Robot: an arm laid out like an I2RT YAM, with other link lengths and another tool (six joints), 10 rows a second.
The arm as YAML. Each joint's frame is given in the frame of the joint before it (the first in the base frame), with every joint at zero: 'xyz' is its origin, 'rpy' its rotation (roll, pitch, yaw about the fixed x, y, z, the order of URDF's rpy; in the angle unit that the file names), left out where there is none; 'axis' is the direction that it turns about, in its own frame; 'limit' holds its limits. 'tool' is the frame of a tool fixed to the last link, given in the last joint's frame.
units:
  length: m
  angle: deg
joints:
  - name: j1
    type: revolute
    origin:
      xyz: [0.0, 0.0, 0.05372]
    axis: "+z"
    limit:
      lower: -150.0
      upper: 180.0
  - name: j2
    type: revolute
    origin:
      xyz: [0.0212, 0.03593, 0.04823]
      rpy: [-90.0, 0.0, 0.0]
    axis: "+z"
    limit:
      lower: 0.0
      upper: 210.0
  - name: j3
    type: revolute
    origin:
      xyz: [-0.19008, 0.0, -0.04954]
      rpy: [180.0, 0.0, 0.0]
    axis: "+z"
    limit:
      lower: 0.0
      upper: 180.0
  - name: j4
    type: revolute
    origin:
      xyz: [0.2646, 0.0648, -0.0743]
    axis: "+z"
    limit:
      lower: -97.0
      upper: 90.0
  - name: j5
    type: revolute
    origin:
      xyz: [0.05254, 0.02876, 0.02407]
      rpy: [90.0, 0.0, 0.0]
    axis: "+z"
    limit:
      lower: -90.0
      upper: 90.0
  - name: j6
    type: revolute
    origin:
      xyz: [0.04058, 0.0, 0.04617]
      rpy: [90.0, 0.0, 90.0]
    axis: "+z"
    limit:
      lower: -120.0
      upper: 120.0
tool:
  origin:
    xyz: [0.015, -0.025, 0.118]
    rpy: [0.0, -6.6, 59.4]
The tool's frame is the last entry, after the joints.
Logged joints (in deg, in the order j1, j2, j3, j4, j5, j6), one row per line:
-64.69 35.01 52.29 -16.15 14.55 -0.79
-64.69 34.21 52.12 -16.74 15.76 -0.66
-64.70 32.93 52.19 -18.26 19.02 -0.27
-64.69 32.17 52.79 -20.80 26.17 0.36
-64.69 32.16 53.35 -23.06 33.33 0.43
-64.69 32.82 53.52 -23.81 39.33 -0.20
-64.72 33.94 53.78 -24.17 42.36 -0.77
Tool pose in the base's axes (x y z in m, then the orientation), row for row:
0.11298 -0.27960 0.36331 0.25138 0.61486 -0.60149 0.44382
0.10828 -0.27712 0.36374 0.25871 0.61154 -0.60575 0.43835
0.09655 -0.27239 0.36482 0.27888 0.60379 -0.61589 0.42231
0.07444 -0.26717 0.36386 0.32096 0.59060 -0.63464 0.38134
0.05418 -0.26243 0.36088 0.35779 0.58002 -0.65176 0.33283
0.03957 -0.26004 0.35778 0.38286 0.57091 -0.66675 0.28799
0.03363 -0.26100 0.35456 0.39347 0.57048 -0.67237 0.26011
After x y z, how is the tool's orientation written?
As a quaternion, x y z w.
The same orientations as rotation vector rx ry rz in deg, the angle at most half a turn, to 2 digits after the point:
35.71 87.35 -85.45
36.84 87.09 -86.27
40.01 86.62 -88.36
46.93 86.35 -92.79
53.54 86.80 -97.54
58.58 87.35 -102.02
61.06 88.53 -104.34

